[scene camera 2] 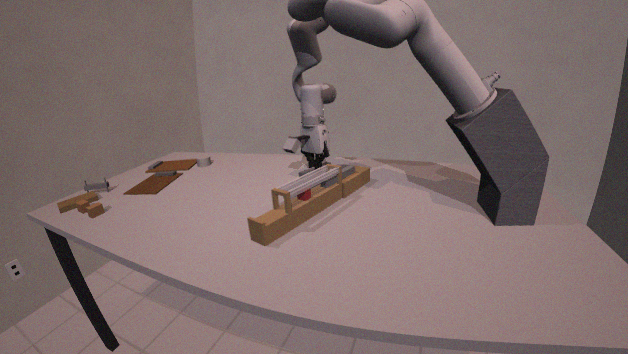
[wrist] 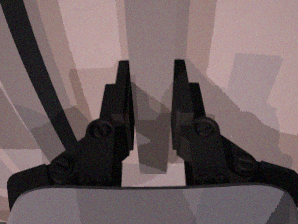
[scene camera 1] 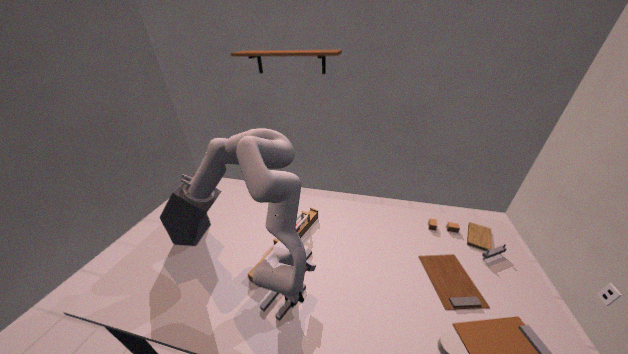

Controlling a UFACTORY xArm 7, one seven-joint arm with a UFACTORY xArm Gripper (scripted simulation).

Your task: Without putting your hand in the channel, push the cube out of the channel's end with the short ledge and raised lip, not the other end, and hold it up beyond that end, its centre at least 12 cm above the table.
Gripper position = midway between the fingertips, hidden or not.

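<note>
The gripper (scene camera 2: 315, 172) is visible here, and the wrist view also has the gripper (wrist: 152, 80).
</note>
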